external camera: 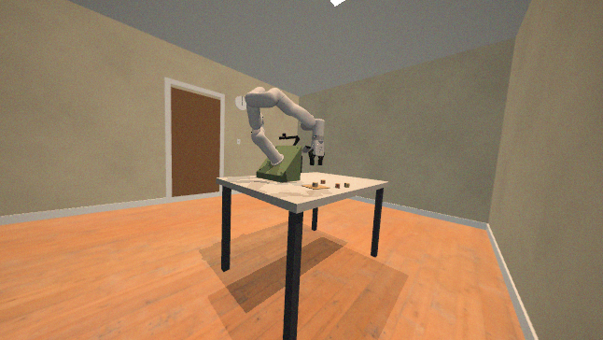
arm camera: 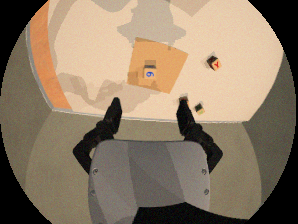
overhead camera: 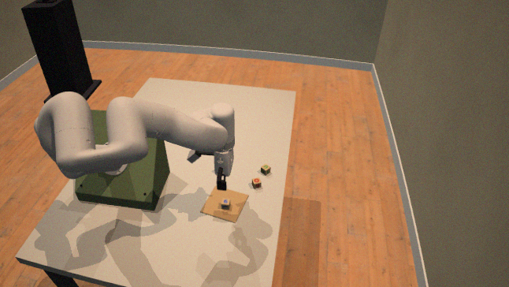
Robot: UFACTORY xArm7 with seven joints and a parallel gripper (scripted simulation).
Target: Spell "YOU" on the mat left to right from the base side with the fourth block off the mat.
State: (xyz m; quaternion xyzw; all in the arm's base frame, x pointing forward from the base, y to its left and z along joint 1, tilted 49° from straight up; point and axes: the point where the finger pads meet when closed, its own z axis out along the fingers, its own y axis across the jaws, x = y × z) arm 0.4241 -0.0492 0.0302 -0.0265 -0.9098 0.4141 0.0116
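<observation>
My hand is 10 mm past the tan mat, 20 mm to the right of it and 160 mm above it. Also, from my hand: red block (110 mm ahead, 120 mm to the left, 140 mm below).
</observation>
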